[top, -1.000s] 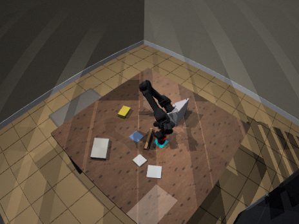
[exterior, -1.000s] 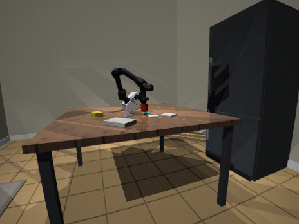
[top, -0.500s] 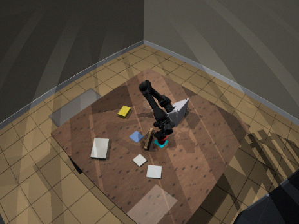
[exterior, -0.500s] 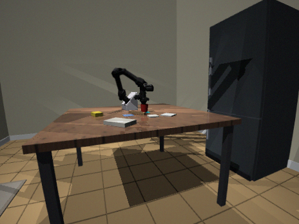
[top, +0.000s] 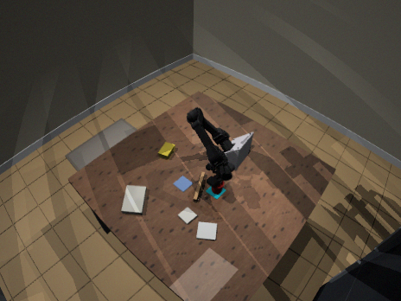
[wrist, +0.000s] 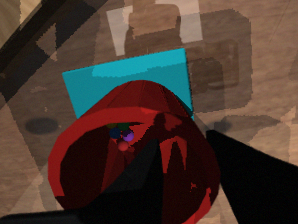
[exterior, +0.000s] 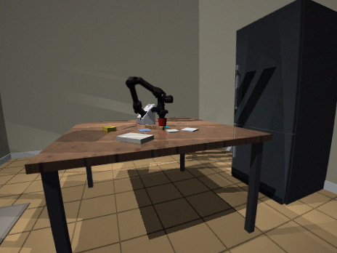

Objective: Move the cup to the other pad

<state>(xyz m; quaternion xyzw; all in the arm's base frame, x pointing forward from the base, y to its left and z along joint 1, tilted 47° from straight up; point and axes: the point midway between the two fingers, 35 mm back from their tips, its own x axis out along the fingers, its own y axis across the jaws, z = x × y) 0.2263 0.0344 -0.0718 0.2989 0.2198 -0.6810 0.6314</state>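
My gripper tip is 3 cm short of the red cup and 1 cm above it. From my gripper tip the other things lie so: blue pad: 19 cm to the right, 10 cm ahead, 5 cm below; wooden stick: 10 cm to the right, 6 cm ahead, 4 cm below; cyan pad: 5 cm below, 3 cm ahead.
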